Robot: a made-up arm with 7 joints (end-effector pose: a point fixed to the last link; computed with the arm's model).
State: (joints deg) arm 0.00 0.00 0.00 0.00 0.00 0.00 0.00
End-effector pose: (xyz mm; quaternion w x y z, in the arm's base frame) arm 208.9 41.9 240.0 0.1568 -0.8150 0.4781 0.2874
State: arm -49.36 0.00 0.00 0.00 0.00 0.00 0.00
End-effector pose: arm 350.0 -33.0 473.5 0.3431 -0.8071 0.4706 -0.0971
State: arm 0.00 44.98 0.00 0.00 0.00 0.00 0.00
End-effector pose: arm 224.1 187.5 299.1 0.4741 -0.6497 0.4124 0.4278
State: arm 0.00 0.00 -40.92 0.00 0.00 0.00 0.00
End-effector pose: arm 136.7 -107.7 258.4 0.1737 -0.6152 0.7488 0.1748
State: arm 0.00 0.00 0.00 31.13 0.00 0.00 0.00
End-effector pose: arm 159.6 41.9 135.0 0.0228 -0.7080 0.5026 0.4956
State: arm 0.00 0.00 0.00 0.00 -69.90 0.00 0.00
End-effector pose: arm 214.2 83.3 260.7 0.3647 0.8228 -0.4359 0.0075
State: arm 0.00 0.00 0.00 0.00 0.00 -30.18 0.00
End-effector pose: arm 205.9 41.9 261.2 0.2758 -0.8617 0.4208 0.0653
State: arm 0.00 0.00 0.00 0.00 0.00 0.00 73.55
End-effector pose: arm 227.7 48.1 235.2 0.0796 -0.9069 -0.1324 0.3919
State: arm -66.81 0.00 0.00 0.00 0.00 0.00 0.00
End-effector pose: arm 343.9 -60.1 572.4 0.3954 -0.7681 0.4468 -0.2325
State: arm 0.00 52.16 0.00 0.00 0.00 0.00 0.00
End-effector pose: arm 228.9 204.5 318.0 0.5193 -0.6133 0.3957 0.4447
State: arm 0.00 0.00 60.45 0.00 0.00 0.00 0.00
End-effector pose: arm 113.3 261.5 264.4 0.0968 -0.9179 -0.0202 0.3843
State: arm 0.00 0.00 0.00 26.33 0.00 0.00 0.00
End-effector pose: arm 170.9 41.9 149.2 0.0438 -0.7281 0.5012 0.4655
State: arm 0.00 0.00 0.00 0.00 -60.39 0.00 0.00
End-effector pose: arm 214.3 76.5 261.1 0.2975 0.8403 -0.4519 -0.0350
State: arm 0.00 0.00 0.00 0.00 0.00 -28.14 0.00
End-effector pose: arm 206.4 41.9 259.9 0.2682 -0.8604 0.4257 0.0806
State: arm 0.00 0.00 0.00 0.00 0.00 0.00 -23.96
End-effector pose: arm 203.1 45.6 241.4 0.1693 -0.7092 0.6464 0.2251
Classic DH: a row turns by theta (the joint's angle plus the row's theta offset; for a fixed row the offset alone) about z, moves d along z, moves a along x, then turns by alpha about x. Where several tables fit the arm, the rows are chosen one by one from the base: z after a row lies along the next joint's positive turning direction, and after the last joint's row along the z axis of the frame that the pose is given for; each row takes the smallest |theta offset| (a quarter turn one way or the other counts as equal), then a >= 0, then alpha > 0; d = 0 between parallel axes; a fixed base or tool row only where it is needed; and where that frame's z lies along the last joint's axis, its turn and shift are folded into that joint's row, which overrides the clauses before.
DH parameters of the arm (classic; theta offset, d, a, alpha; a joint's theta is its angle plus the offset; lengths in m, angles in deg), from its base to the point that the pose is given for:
base (fixed): -4.07 0.5149 0.0148 -74.51
joint 1: -75.12 0.0371 -0.0231 -90
joint 2: 74 0.0184 -0.026 90
joint 3: 90 -0.2242 0.0225 -90
joint 4: 90 0.011 0.001 90
joint 5: 0 0.1743 -0.0135 -90
joint 6: -90 -0.02 0.0465 90
joint 7: 12.17 -0.0171 -0.0088 -147.15
tool (fixed): 68.77 -0.0267 0 0

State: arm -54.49 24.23 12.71 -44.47 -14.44 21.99 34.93
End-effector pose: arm 220.5 50.9 600.2 0.3124 -0.8941 0.1324 -0.2923
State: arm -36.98 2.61 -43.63 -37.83 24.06 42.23 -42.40
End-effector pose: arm 185.2 -99.6 446.2 0.5568 -0.3244 0.7640 0.0316
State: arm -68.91 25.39 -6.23 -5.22 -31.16 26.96 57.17
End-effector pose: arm 346.2 -2.1 609.0 0.1757 -0.9642 0.1985 0.0067
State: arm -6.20 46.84 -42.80 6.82 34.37 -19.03 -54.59
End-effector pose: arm 140.4 111.7 212.0 0.4869 0.1675 0.7924 0.3270
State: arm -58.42 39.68 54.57 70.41 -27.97 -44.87 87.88
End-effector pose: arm 336.3 359.0 442.0 0.3911 0.6889 0.6088 0.0436
